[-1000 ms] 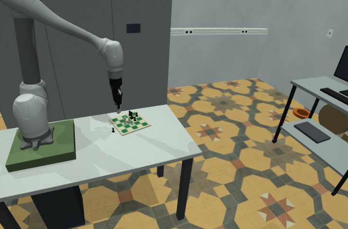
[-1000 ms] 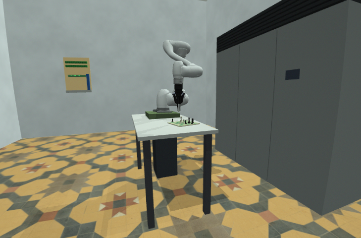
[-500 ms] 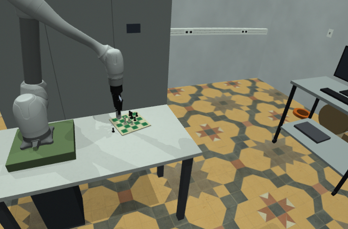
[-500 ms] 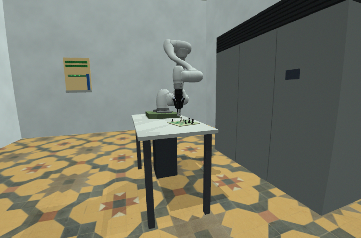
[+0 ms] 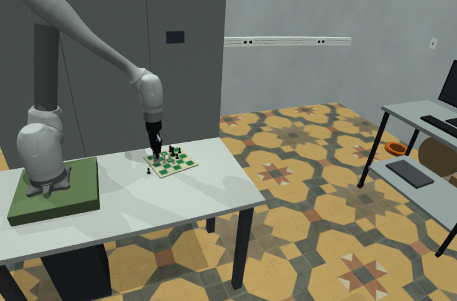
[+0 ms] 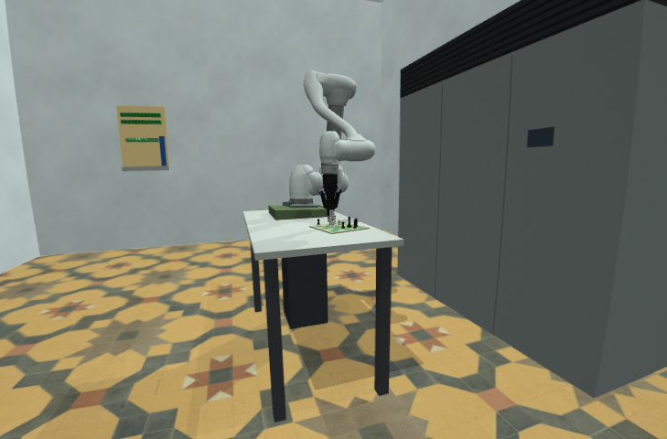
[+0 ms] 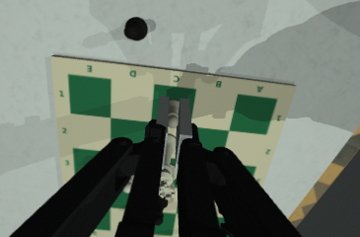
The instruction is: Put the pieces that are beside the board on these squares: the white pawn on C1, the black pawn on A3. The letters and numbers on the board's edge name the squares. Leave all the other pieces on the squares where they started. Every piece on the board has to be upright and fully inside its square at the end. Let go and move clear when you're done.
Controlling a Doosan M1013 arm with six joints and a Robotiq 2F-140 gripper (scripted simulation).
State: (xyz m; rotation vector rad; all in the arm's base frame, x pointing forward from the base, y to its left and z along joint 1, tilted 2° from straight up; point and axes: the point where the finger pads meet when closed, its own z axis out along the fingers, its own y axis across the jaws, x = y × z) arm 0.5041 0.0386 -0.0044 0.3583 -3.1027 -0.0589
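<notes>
Now: the chessboard 7 cm ahead of my hand, 5 cm below it and 2 cm to the left of it.
</notes>
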